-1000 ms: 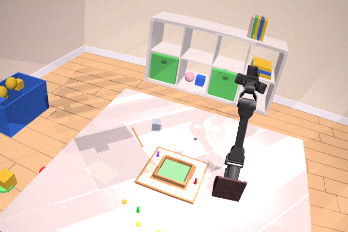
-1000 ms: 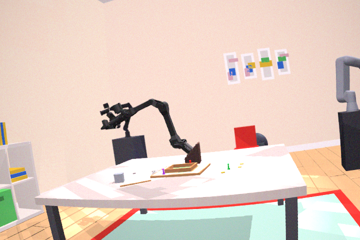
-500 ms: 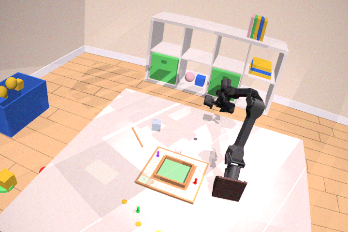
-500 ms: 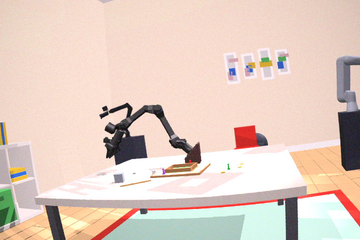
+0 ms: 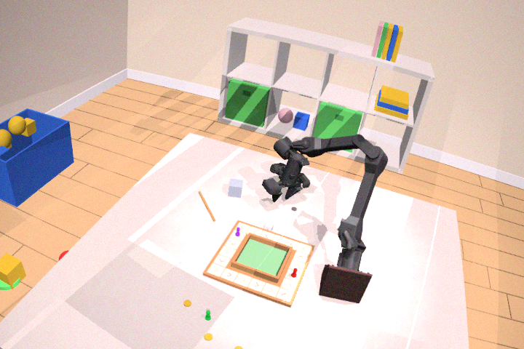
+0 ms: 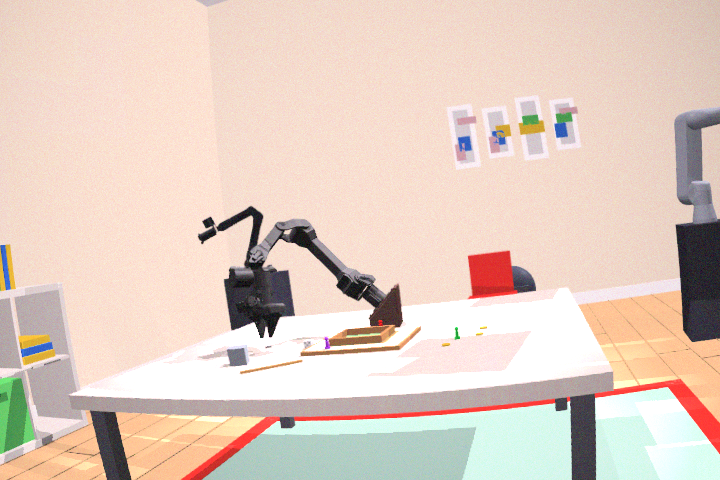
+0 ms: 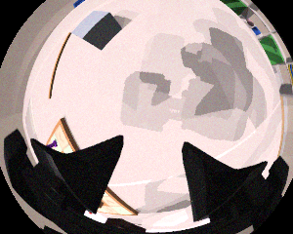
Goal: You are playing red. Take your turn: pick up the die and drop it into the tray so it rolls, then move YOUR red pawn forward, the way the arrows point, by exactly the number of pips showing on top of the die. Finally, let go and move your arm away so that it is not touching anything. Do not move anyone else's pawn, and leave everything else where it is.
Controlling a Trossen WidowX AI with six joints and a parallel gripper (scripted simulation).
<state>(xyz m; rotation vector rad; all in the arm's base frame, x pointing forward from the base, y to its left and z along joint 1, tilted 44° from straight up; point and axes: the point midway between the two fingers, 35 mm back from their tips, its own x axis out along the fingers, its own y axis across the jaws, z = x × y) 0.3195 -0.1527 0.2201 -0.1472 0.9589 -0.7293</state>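
The white die is 13 cm to the left of my gripper tip, 3 cm below it and 2 cm behind it. The rest, counted from my gripper tip: pencil: 23 cm ahead, 14 cm to the left, 4 cm below; purple pawn: 23 cm to the left, 6 cm ahead, 1 cm below; grey cube: 18 cm ahead, 1 cm to the left, 1 cm below.
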